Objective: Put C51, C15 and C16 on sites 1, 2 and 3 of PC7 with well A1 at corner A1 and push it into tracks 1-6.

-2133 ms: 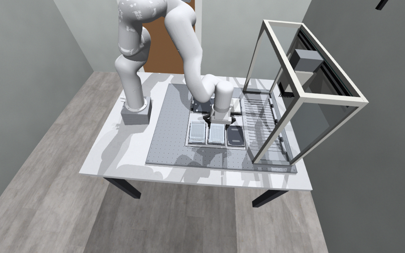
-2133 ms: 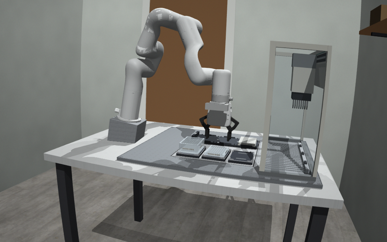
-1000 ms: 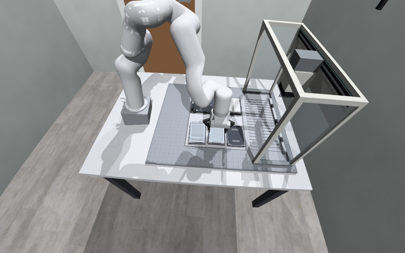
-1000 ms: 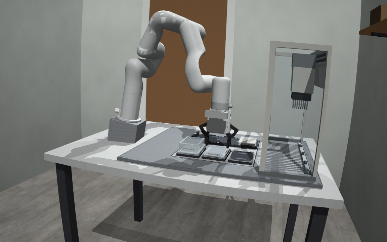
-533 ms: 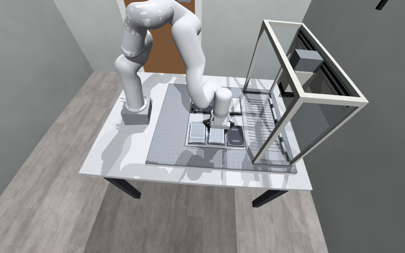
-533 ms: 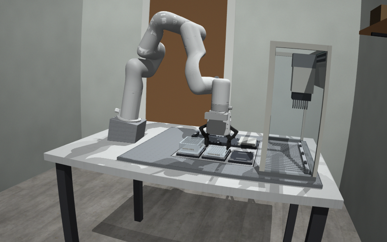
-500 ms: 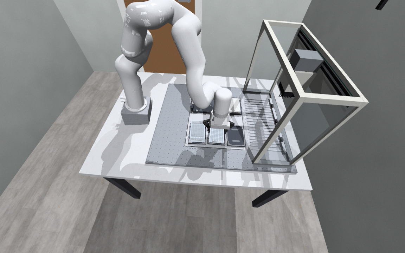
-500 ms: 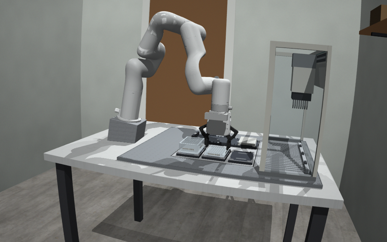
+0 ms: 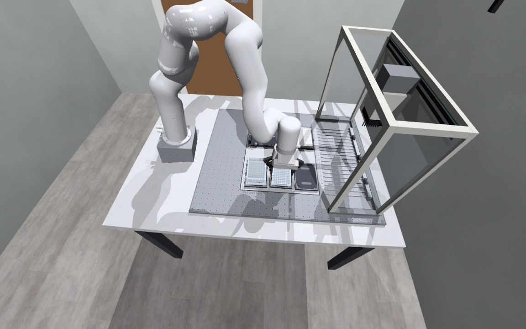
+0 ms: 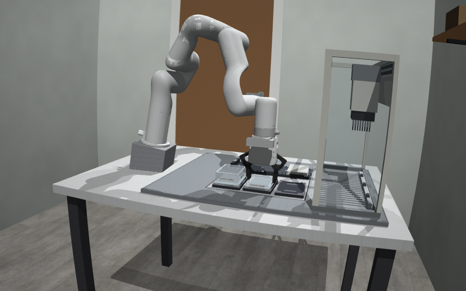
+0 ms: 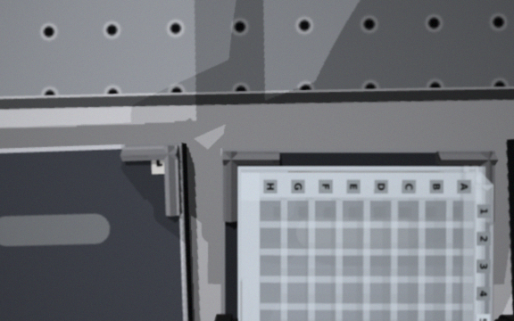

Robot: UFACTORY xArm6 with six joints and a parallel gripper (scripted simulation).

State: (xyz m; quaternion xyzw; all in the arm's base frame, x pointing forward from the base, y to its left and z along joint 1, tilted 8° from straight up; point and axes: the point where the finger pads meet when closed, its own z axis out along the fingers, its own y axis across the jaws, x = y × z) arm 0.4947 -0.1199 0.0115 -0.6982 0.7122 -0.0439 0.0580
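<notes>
Right now the nest S2 is 3 cm below my hand. Also, from my hand: front post: 21 cm above, 20 cm ahead, 16 cm to the right; nest S3: 11 cm ahead, 3 cm below; dark carrier PC7: 23 cm to the left, 2 cm below.
</notes>
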